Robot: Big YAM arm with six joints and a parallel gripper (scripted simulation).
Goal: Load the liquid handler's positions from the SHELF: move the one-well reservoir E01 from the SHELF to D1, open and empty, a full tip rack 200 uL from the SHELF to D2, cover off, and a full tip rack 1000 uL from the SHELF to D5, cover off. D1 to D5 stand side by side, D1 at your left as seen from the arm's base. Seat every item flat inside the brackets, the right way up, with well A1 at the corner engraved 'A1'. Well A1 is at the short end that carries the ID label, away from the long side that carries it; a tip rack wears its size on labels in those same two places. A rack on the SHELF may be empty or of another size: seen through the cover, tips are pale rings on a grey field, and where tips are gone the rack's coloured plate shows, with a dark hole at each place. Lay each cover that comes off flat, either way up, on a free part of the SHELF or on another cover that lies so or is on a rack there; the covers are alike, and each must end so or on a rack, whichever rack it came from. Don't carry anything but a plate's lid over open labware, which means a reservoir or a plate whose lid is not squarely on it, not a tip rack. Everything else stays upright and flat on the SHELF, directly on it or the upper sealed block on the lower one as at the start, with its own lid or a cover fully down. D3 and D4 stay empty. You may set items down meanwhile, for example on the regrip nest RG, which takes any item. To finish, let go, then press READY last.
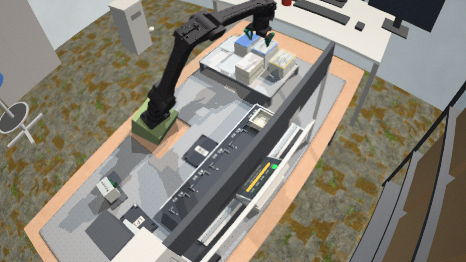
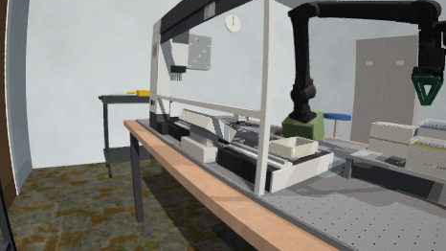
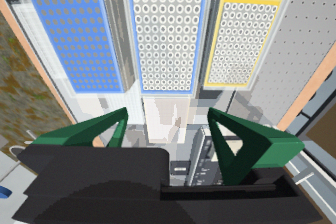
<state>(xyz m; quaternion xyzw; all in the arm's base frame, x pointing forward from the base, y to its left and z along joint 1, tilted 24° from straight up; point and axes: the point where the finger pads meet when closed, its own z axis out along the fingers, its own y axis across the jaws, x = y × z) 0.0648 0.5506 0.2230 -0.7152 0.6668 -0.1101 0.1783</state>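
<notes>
The blue tip rack lies 90 mm below my hand and 50 mm to the left of it. Round my hand: yellow tip rack 110 mm below, 110 mm ahead, 60 mm to the left; then white sealed block 100 mm below, 80 mm to the right, 10 mm ahead; then grey shelf 160 mm below, 50 mm behind, 20 mm to the right.
</notes>
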